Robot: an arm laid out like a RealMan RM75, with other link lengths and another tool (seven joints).
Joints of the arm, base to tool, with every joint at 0 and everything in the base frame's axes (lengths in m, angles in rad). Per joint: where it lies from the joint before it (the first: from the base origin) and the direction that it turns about. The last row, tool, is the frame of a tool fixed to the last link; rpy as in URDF.
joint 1: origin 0 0 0.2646 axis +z
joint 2: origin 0 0 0 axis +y
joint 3: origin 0 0 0.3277 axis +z
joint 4: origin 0 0 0 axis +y
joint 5: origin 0 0 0.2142 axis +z
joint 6: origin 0 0 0 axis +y
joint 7: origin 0 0 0.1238 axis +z
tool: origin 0.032 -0.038 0.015 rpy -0.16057 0 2.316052
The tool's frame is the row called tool.
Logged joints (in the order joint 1, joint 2, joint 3, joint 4, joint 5, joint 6, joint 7), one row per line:
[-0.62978, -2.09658, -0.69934, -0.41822, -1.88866, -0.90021, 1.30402]
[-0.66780, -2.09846, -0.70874, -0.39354, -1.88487, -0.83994, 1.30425]
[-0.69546, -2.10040, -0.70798, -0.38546, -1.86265, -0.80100, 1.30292]
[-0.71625, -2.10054, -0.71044, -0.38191, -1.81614, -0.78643, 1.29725]
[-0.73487, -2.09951, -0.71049, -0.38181, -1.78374, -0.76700, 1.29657]
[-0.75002, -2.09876, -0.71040, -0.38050, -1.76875, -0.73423, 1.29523]
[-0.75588, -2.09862, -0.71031, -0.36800, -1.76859, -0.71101, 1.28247]
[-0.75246, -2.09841, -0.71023, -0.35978, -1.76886, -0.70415, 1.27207]
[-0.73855, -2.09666, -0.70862, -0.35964, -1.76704, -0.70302, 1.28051]
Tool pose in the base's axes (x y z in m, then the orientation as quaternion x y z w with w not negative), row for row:
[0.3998, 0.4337, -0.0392, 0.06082, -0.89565, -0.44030, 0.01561]
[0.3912, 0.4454, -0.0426, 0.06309, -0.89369, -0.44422, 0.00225]
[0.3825, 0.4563, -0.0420, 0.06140, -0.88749, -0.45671, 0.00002]
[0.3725, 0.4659, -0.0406, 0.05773, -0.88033, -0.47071, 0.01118]
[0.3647, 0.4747, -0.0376, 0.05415, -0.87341, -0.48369, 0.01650]
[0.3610, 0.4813, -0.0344, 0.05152, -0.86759, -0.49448, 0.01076]
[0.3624, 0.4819, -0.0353, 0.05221, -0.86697, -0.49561, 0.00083]
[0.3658, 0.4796, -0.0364, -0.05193, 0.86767, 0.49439, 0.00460]
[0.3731, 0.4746, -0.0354, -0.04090, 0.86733, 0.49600, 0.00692]
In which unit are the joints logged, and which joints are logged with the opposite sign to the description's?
The joints are logged in radians. Opposite sign: joint 1, joint 2.
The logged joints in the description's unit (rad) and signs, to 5 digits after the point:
[0.62978, 2.09658, -0.69934, -0.41822, -1.88866, -0.90021, 1.30402]
[0.66780, 2.09846, -0.70874, -0.39354, -1.88487, -0.83994, 1.30425]
[0.69546, 2.10040, -0.70798, -0.38546, -1.86265, -0.80100, 1.30292]
[0.71625, 2.10054, -0.71044, -0.38191, -1.81614, -0.78643, 1.29725]
[0.73487, 2.09951, -0.71049, -0.38181, -1.78374, -0.76700, 1.29657]
[0.75002, 2.09876, -0.71040, -0.38050, -1.76875, -0.73423, 1.29523]
[0.75588, 2.09862, -0.71031, -0.36800, -1.76859, -0.71101, 1.28247]
[0.75246, 2.09841, -0.71023, -0.35978, -1.76886, -0.70415, 1.27207]
[0.73855, 2.09666, -0.70862, -0.35964, -1.76704, -0.70302, 1.28051]

